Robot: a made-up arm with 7 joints.
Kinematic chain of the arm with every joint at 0, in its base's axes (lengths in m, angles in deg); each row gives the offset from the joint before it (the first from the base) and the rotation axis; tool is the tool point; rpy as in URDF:
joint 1: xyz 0 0 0.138 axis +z
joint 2: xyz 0 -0.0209 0.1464 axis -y
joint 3: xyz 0 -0.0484 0.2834 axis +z
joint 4: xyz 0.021 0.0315 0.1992 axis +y
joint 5: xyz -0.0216 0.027 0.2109 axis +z
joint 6: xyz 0 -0.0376 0.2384 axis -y
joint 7: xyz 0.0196 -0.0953 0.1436 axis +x
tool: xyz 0 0 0 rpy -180 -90 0
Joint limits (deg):
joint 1: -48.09..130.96
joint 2: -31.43..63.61
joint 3: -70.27..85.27
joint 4: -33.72..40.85
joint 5: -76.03..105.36
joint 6: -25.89..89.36
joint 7: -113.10..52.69
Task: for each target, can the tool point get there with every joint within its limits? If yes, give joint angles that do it. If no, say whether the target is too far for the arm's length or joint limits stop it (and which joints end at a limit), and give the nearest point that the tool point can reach.
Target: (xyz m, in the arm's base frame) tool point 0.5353 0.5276 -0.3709
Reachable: no: joint limits stop it (at a limit: joint 2, joint 4, joint 5, joint 6) | nearest point 0.5461 0.5382 0.6896 | short by 1.061 m
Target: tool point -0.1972 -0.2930 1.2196
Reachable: yes | joints -1.19 17.56 -35.96 30.24 31.51 77.00 -40.92
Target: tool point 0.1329 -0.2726 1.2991
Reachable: yes | joints 16.52 5.46 -37.96 23.54 40.31 38.87 -84.55
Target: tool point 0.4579 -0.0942 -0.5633
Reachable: no: joint limits stop it (at a limit: joint 1, joint 2, joint 4, joint 6) | nearest point 0.6895 -0.5410 0.2467 | short by 0.954 m
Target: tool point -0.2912 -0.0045 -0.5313
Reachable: no: joint limits stop it (at a limit: joint 2, joint 4, joint 6) | nearest point -0.8657 -0.0134 0.2378 | short by 0.960 m
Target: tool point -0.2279 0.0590 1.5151
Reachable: no: too far | nearest point -0.2050 0.0477 1.3664 | short by 0.151 m
